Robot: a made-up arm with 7 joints. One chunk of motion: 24 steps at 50 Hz.
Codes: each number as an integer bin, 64 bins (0 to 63) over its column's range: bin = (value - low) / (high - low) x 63, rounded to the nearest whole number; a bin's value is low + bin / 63 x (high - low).
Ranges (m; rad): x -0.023..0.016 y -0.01..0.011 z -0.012..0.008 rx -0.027..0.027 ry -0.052..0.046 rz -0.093..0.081
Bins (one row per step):
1: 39 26 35 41 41 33
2: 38 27 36 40 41 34
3: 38 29 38 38 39 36
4: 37 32 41 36 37 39
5: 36 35 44 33 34 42
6: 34 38 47 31 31 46
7: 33 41 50 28 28 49
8: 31 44 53 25 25 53
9: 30 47 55 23 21 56
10: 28 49 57 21 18 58
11: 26 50 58 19 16 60
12: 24 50 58 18 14 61
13: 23 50 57 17 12 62
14: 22 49 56 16 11 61
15: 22 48 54 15 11 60
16: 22 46 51 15 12 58
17: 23 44 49 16 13 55
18: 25 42 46 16 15 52
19: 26 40 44 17 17 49
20: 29 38 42 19 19 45
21: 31 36 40 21 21 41
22: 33 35 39 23 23 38
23: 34 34 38 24 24 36
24: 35 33 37 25 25 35
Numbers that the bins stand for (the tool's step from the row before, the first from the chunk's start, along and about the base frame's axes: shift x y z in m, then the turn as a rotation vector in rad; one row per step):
1: 0.00114 -0.00133 -0.00089 0.00814 0.01178 -0.00186
2: 0.00052 -0.00100 -0.00057 0.00729 0.01178 0.00090
3: 0.00052 -0.00033 0.00006 0.00557 0.00867 0.00643
4: -0.00010 0.00067 0.00102 0.00386 0.00556 0.01471
5: -0.00071 0.00167 0.00197 0.00129 0.00089 0.02300
6: -0.00195 0.00267 0.00292 -0.00043 -0.00378 0.03405
7: -0.00257 0.00367 0.00387 -0.00300 -0.00844 0.04233
8: -0.00381 0.00467 0.00483 -0.00557 -0.01311 0.05338
9: -0.00443 0.00567 0.00546 -0.00729 -0.01933 0.06167
10: -0.00567 0.00633 0.00610 -0.00900 -0.02400 0.06719
11: -0.00690 0.00667 0.00641 -0.01071 -0.02711 0.07271
12: -0.00814 0.00667 0.00641 -0.01157 -0.03022 0.07548
13: -0.00876 0.00667 0.00610 -0.01243 -0.03333 0.07824
14: -0.00938 0.00633 0.00578 -0.01329 -0.03489 0.07548
15: -0.00938 0.00600 0.00514 -0.01414 -0.03489 0.07271
16: -0.00938 0.00533 0.00419 -0.01414 -0.03333 0.06719
17: -0.00876 0.00467 0.00356 -0.01329 -0.03178 0.05890
18: -0.00752 0.00400 0.00260 -0.01329 -0.02867 0.05062
19: -0.00690 0.00333 0.00197 -0.01243 -0.02556 0.04233
20: -0.00505 0.00267 0.00133 -0.01071 -0.02244 0.03129
21: -0.00381 0.00200 0.00070 -0.00900 -0.01933 0.02024
22: -0.00257 0.00167 0.00038 -0.00729 -0.01622 0.01195
23: -0.00195 0.00133 0.00006 -0.00643 -0.01467 0.00643
24: -0.00133 0.00100 -0.00025 -0.00557 -0.01311 0.00367

